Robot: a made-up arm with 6 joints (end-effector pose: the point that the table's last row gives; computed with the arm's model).
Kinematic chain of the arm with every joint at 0, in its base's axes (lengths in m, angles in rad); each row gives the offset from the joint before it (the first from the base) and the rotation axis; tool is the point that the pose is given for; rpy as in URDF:
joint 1: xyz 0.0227 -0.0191 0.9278 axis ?
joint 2: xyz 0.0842 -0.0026 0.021 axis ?
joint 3: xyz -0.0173 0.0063 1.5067 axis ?
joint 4: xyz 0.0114 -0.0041 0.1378 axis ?
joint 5: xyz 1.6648 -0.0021 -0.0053 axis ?
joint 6: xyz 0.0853 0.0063 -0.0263 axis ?
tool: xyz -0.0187 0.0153 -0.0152 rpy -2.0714 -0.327 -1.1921
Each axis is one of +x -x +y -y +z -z.
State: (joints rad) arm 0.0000 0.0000 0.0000 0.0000 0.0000 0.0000
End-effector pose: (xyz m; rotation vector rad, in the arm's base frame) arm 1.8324 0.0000 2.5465 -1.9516 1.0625 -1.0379
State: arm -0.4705 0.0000 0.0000 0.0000 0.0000 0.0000
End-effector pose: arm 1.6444 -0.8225 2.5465 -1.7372 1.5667 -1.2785
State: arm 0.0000 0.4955 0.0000 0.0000 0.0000 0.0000
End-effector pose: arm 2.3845 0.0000 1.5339 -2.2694 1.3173 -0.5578
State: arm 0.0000 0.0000 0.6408 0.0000 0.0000 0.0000
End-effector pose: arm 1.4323 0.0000 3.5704 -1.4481 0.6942 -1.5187
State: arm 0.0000 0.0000 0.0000 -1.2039 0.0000 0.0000
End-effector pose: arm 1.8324 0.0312 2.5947 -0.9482 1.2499 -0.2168
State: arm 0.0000 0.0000 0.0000 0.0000 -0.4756 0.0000
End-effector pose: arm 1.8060 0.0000 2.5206 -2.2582 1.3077 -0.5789
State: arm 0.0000 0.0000 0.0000 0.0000 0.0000 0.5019
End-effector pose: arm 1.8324 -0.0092 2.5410 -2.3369 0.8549 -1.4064
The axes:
joint 1: +z
joint 2: +y
joint 3: -y
joint 4: -x
joint 5: -y
joint 6: -x

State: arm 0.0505 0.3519 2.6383 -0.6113 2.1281 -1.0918
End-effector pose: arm -0.6288 -0.0676 3.4874 1.6114 -2.2315 -0.2706
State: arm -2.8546 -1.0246 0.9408 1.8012 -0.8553 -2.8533
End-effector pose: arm 1.9406 0.6072 3.2387 0.3027 0.7407 2.4394
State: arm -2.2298 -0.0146 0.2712 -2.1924 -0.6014 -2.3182
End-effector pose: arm -0.9635 -1.3493 3.1046 0.6859 -0.7832 0.3130
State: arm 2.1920 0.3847 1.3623 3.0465 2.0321 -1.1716
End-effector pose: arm -0.8366 1.2133 3.7716 -0.3025 -2.9410 -1.0457
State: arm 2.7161 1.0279 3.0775 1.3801 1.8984 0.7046
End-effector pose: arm -0.4196 0.1017 3.1837 1.2588 1.1890 -1.2230
